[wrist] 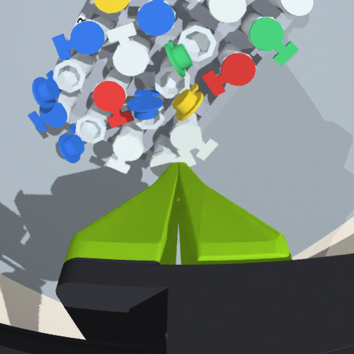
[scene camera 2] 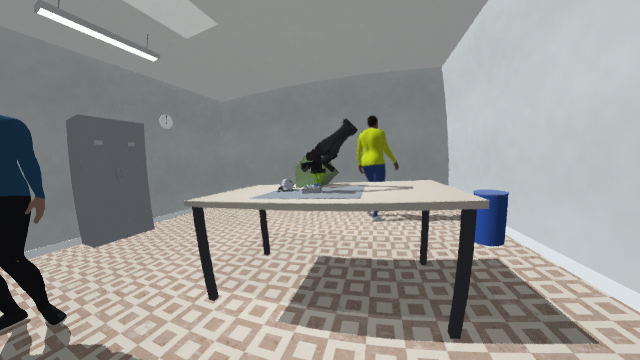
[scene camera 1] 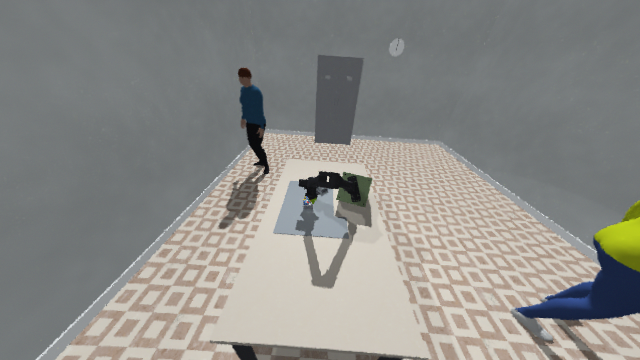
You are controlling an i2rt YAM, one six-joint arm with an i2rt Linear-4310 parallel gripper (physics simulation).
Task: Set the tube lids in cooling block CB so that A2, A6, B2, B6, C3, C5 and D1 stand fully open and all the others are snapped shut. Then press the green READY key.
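Pixels of known places: gripper, fingertip midpoint: [scene camera 2: 319, 184] [scene camera 1: 312, 203]; arm's base at its link origin: [scene camera 2: 323, 162] [scene camera 1: 354, 189].
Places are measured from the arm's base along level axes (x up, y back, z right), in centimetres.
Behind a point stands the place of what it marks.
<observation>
The cooling block [scene camera 1: 307, 203] [scene camera 2: 312, 190] stands on the mat, crowded with tubes. In the wrist view, blue lids [wrist: 46, 91] [wrist: 71, 147] [wrist: 145, 104], a green lid [wrist: 179, 57] and a yellow lid [wrist: 188, 102] stand up beside open tube mouths. Red lids [wrist: 109, 96] [wrist: 238, 69], white lids [wrist: 131, 58] [wrist: 128, 148] [wrist: 186, 137] and a green lid [wrist: 266, 34] lie over their tubes. My gripper [scene camera 1: 313, 200] {z -4.6, x -14.0, y -31.5 cm} [scene camera 2: 318, 180] {z -4.6, x -14.0, y -31.5 cm} [wrist: 178, 174] is shut and empty, its tips at a tilted white lid [wrist: 164, 160]; contact is unclear. Position labels are unreadable. The READY key cannot be made out.
A blue-grey mat [scene camera 1: 287, 225] {z -25.1, x -18.7, y -47.9 cm} [scene camera 2: 345, 194] {z -23.6, x -18.7, y -45.2 cm} lies on the table [scene camera 1: 320, 320] {z -79.7, x -19.0, y -21.5 cm} [scene camera 2: 425, 200] {z -62.5, x -19.0, y -64.5 cm}. A small grey-white device [scene camera 1: 322, 191] {z 17.9, x -18.4, y -24.2 cm} [scene camera 2: 286, 185] {z 20.7, x -14.6, y -28.2 cm} stands near the block. A green panel [scene camera 1: 366, 186] {z 0.1, x 3.2, y 9.0 cm} [scene camera 2: 302, 176] {z 16.3, x -10.0, y -6.9 cm} is by the arm base. Two people are beyond the table edges.
</observation>
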